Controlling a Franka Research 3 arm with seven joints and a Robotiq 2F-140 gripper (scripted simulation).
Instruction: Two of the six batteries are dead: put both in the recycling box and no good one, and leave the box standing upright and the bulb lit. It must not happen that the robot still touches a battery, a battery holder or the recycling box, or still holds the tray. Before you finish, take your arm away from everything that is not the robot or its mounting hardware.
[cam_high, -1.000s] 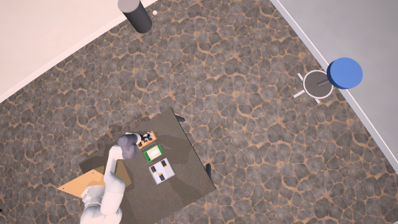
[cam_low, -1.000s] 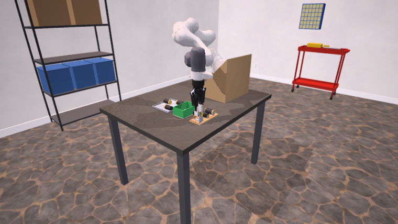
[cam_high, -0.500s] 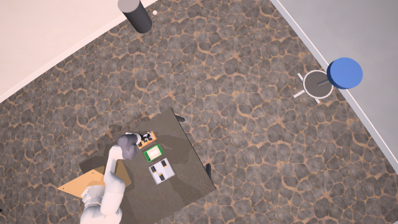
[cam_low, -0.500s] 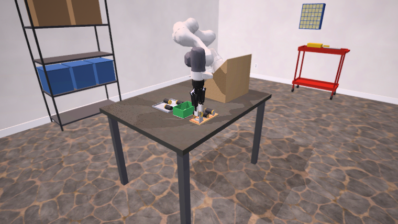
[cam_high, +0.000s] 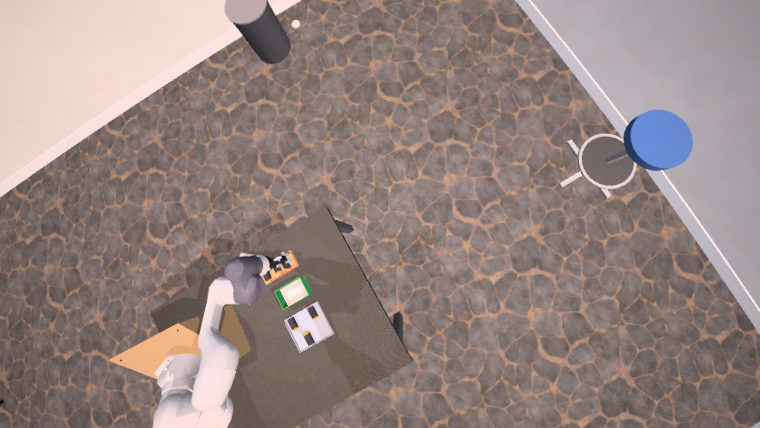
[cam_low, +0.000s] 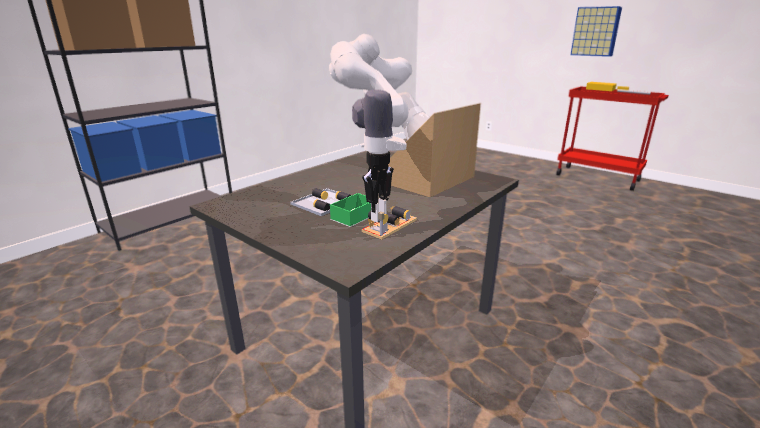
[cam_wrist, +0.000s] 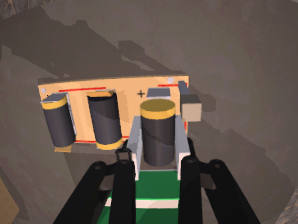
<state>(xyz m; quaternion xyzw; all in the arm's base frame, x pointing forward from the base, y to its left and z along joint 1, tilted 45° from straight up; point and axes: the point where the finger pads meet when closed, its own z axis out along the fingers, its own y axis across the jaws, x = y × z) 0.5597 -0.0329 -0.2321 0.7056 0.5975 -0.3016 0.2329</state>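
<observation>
Right now the bulb is 30 mm ahead of my hand and 30 mm to the left of it. Also, from my hand: white tray 100 mm behind, 330 mm to the right, 80 mm below; then green recycling box 60 mm behind, 150 mm to the right, 70 mm below.
</observation>
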